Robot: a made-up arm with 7 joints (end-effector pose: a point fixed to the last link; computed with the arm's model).
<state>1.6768 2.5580 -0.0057 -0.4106 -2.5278 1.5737 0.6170</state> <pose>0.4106 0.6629 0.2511 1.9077 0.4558 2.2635</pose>
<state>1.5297 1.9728 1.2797 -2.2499 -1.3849 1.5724 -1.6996</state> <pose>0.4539 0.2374 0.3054 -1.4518 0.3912 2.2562</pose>
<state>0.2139 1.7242 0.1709 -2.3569 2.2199 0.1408 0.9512</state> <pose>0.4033 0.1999 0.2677 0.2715 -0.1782 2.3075</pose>
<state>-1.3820 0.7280 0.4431 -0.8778 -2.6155 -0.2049 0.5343</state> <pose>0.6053 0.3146 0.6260 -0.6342 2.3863 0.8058</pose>
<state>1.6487 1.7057 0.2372 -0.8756 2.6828 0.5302 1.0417</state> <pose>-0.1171 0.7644 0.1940 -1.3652 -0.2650 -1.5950</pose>
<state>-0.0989 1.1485 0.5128 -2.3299 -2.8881 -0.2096 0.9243</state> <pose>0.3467 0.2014 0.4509 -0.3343 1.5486 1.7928</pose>
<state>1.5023 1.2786 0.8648 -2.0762 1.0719 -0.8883 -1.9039</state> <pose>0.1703 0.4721 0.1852 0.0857 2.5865 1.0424</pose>
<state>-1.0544 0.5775 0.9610 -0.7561 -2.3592 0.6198 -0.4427</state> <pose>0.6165 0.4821 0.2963 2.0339 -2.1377 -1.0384</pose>
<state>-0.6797 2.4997 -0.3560 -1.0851 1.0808 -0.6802 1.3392</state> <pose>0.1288 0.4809 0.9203 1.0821 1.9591 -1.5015</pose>
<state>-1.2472 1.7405 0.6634 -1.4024 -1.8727 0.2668 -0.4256</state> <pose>-0.0815 0.4052 0.8647 -1.7967 0.5598 1.0412</pose>
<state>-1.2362 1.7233 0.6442 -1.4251 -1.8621 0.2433 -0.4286</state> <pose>-0.0614 0.3976 0.8661 -1.7541 0.5855 1.0880</pose>
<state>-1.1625 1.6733 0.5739 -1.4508 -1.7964 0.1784 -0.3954</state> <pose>0.0239 0.3877 0.8660 -1.5679 0.7565 1.2314</pose>
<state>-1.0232 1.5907 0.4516 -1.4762 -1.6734 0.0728 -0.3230</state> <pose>0.1718 0.3783 0.8338 -1.2140 1.0932 1.4217</pose>
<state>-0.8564 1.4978 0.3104 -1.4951 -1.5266 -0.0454 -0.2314</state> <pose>0.3250 0.3736 0.7478 -0.7748 1.5156 1.5400</pose>
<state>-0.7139 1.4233 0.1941 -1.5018 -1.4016 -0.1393 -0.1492</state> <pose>0.4265 0.3744 0.6427 -0.3999 1.8872 1.5406</pose>
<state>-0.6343 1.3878 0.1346 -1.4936 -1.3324 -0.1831 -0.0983</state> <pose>0.4679 0.3804 0.5774 -0.2132 2.0991 1.4930</pose>
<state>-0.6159 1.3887 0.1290 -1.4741 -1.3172 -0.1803 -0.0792</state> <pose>0.4726 0.3904 0.5670 -0.2090 2.1528 1.4668</pose>
